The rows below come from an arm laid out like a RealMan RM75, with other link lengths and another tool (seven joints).
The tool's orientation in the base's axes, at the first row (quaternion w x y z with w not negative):
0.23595 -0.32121 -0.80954 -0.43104
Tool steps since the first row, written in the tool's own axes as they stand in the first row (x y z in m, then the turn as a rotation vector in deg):
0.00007 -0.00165 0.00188 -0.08 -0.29 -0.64
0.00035 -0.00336 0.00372 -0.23 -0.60 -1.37
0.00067 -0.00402 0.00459 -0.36 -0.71 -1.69
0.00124 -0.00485 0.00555 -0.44 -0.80 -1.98
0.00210 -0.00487 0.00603 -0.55 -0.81 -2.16
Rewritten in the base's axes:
-0.00144 0.00092 -0.00183 -0.09 -0.69 0.12
-0.00306 0.00185 -0.00353 -0.13 -1.49 0.23
-0.00385 0.00241 -0.00413 -0.09 -1.85 0.25
-0.00494 0.00306 -0.00470 -0.07 -2.16 0.30
-0.00559 0.00373 -0.00439 0.02 -2.35 0.31

